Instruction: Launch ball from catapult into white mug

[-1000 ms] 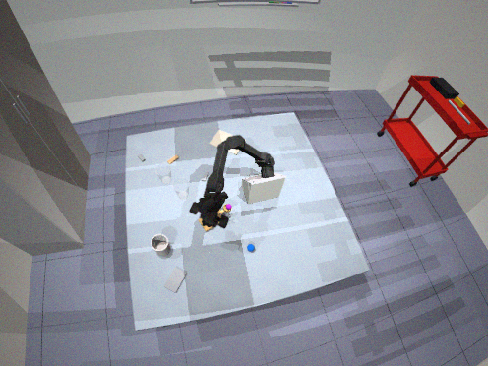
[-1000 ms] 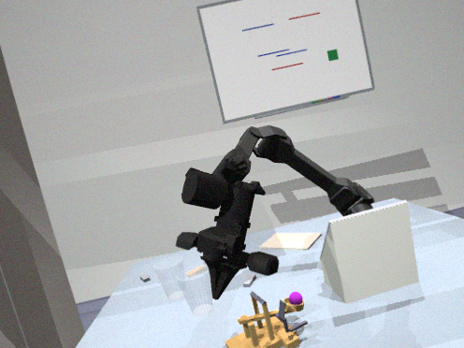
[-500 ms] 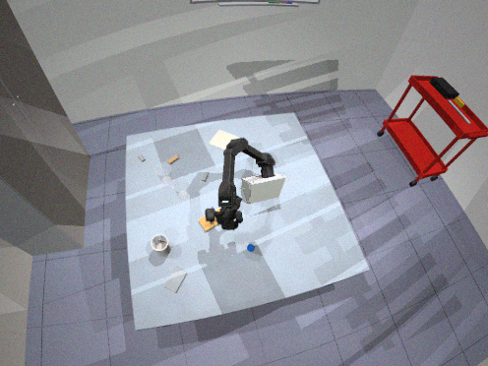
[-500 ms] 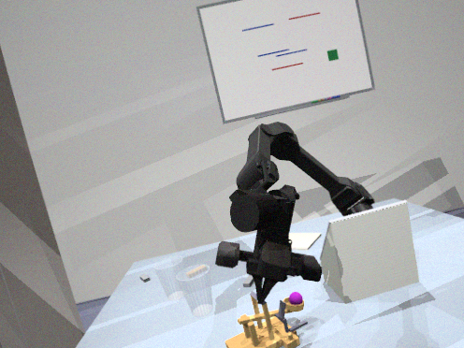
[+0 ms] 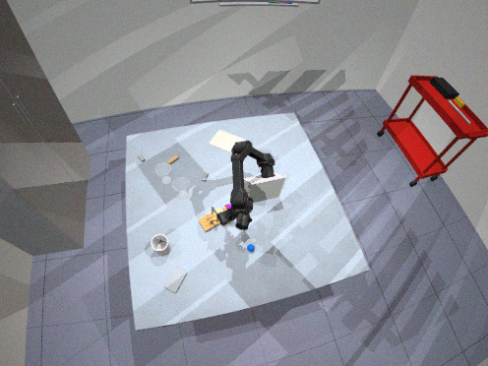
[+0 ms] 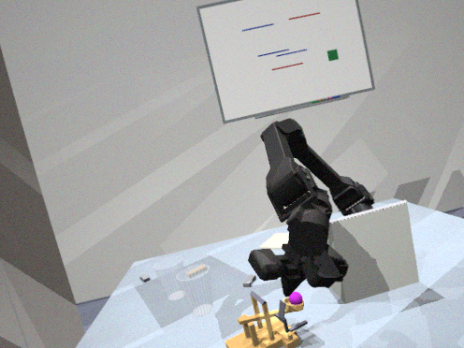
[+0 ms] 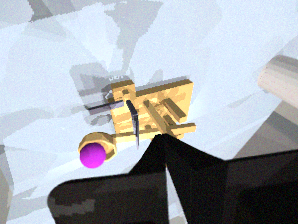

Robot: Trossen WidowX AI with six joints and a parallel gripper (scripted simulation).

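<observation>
My gripper tip is 8 cm above the wooden catapult, 6 cm to the left of it and 3 cm short of it. From my gripper tip the other things lie so: white mug: 37 cm ahead, 10 cm below, 3 cm to the left; then blue ball: 16 cm to the left, 11 cm below, 8 cm behind; then grey flat plate: 34 cm ahead, 22 cm to the left, 12 cm below.
</observation>
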